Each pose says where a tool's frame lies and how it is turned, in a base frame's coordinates. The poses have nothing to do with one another.
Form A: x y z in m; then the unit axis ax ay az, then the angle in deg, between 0 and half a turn.
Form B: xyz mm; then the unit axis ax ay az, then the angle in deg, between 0 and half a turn. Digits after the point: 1 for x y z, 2 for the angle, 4 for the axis.
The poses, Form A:
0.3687 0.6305 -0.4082 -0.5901 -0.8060 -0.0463 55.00
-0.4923 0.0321 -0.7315 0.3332 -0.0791 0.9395 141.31
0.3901 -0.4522 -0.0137 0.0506 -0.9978 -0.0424 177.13
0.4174 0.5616 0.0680 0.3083 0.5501 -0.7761 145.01
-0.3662 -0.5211 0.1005 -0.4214 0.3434 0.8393 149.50
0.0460 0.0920 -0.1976 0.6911 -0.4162 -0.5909 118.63
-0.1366 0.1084 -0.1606 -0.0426 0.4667 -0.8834 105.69
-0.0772 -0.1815 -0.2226 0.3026 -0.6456 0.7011 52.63
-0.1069 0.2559 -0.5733 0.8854 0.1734 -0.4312 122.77
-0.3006 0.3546 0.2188 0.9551 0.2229 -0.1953 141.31
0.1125 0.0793 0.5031 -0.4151 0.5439 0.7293 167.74
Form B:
368.7 630.5 -408.2 -0.5901 -0.8060 -0.0463 55.00
-492.3 32.1 -731.5 0.3332 -0.0791 0.9395 141.31
390.1 -452.2 -13.7 0.0506 -0.9978 -0.0424 177.13
417.4 561.6 68.0 0.3083 0.5501 -0.7761 145.01
-366.2 -521.1 100.5 -0.4214 0.3434 0.8393 149.50
46.0 92.0 -197.6 0.6911 -0.4162 -0.5909 118.63
-136.6 108.4 -160.6 -0.0426 0.4667 -0.8834 105.69
-77.2 -181.5 -222.6 0.3026 -0.6456 0.7011 52.63
-106.9 255.9 -573.3 0.8854 0.1734 -0.4312 122.77
-300.6 354.6 218.8 0.9551 0.2229 -0.1953 141.31
112.5 79.3 503.1 -0.4151 0.5439 0.7293 167.74

